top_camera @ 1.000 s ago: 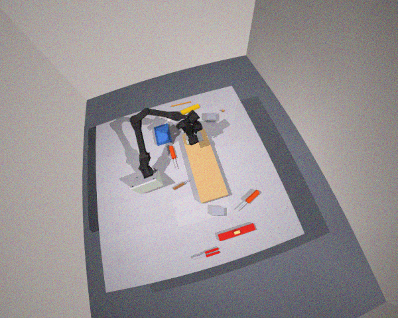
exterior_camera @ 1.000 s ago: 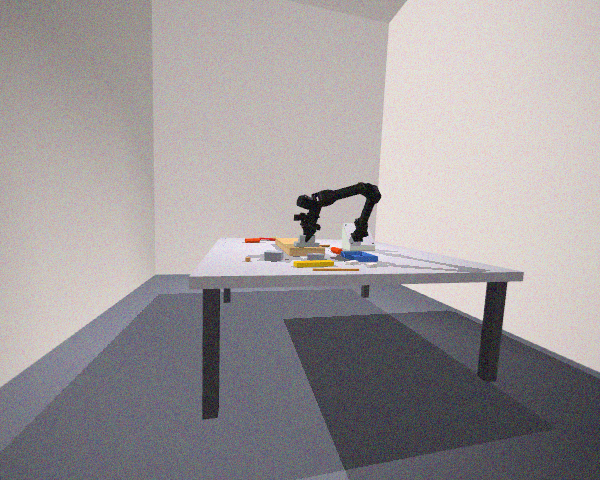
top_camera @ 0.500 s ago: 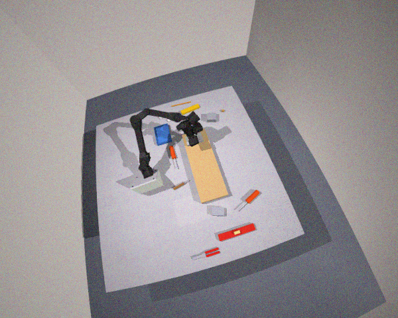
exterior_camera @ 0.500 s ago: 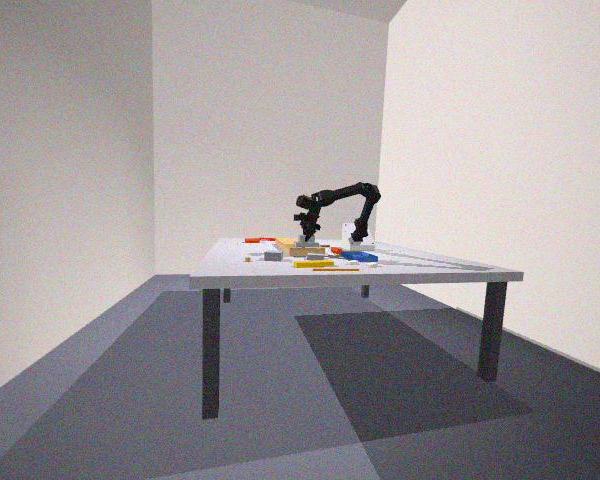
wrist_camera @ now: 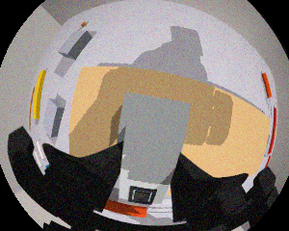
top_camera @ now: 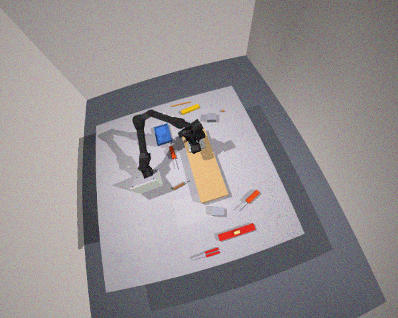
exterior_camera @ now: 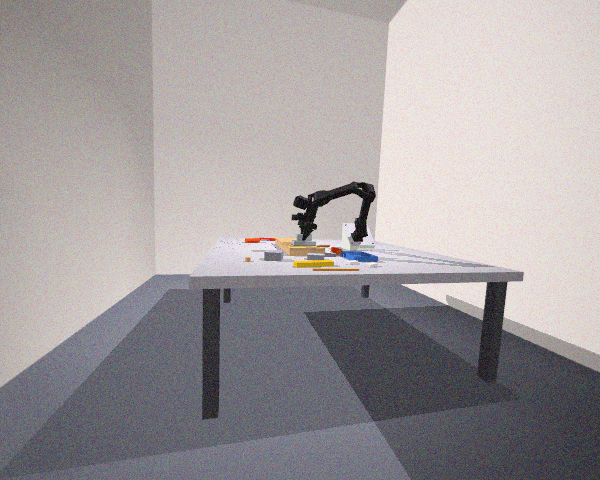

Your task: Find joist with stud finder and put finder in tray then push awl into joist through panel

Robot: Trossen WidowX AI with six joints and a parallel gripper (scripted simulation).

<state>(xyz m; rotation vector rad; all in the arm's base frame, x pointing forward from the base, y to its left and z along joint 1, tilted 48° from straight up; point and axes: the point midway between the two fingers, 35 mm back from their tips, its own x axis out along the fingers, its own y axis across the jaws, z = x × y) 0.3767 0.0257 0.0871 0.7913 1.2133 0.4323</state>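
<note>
My gripper tip is now 40 mm past the green light and 30 mm below it. The rest, counted from my gripper tip: grey stud finder 20 mm behind, 20 mm above; awl 200 mm behind, 210 mm to the right, 60 mm below; blue tray 210 mm behind, 230 mm to the left, 50 mm below.
</note>
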